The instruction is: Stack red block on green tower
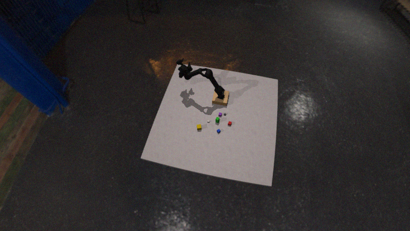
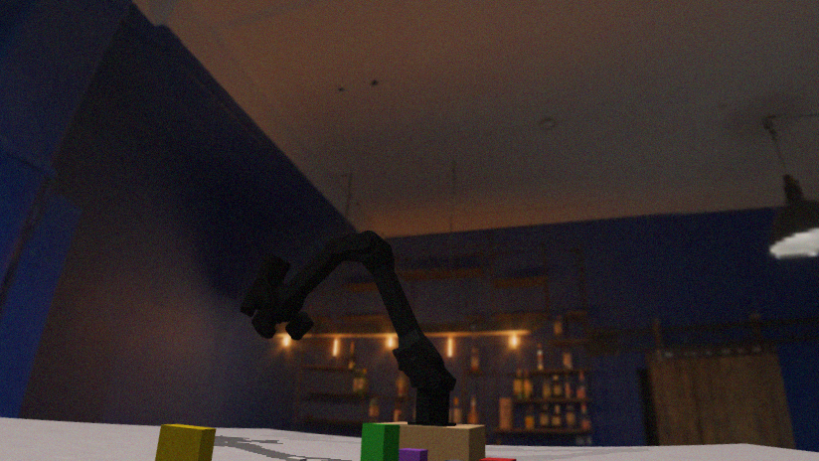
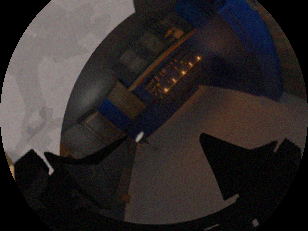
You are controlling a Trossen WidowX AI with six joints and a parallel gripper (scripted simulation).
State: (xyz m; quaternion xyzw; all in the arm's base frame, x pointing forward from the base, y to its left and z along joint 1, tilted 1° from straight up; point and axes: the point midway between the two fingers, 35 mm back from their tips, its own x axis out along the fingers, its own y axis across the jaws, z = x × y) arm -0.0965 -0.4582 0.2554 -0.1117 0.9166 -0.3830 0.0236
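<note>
Right now the red block is 67 cm to the left of my gripper tip, 38 cm ahead of it and 30 cm below it. Round my gripper tip: small white cube: 46 cm to the left, 44 cm ahead, 31 cm below; purple block: 54 cm to the left, 32 cm ahead, 30 cm below; yellow block: 55 cm ahead, 40 cm to the left, 30 cm below.
</note>
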